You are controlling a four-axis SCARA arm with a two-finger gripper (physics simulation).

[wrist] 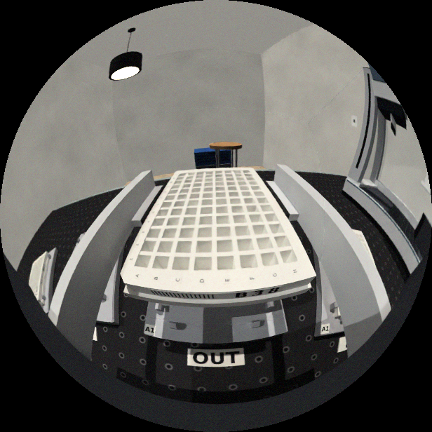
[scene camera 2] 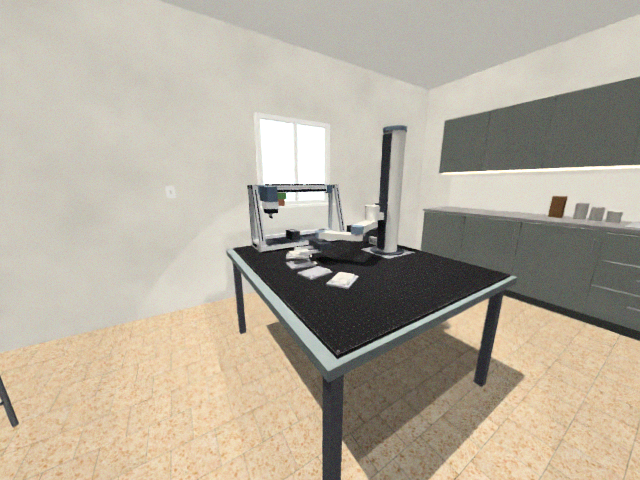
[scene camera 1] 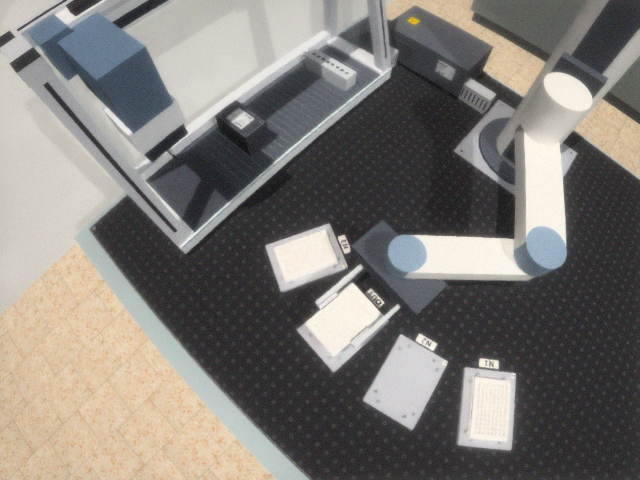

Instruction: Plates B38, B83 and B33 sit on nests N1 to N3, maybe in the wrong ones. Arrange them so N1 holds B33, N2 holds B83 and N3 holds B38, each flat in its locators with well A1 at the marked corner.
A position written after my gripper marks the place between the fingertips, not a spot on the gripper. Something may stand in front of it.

Observation:
I see my gripper (wrist: 213, 175), a white plate (scene camera 1: 488, 419), a white plate (scene camera 1: 348, 314), a white plate (scene camera 1: 312, 253), a nest N2 (scene camera 1: 405, 382), an out nest (scene camera 1: 334, 363) and a nest N3 (scene camera 1: 284, 286).
The nest N2 shows as well in the wrist view (wrist: 108, 312). The out nest also shows in the wrist view (wrist: 224, 324). The nest N3 also shows in the wrist view (wrist: 324, 296).

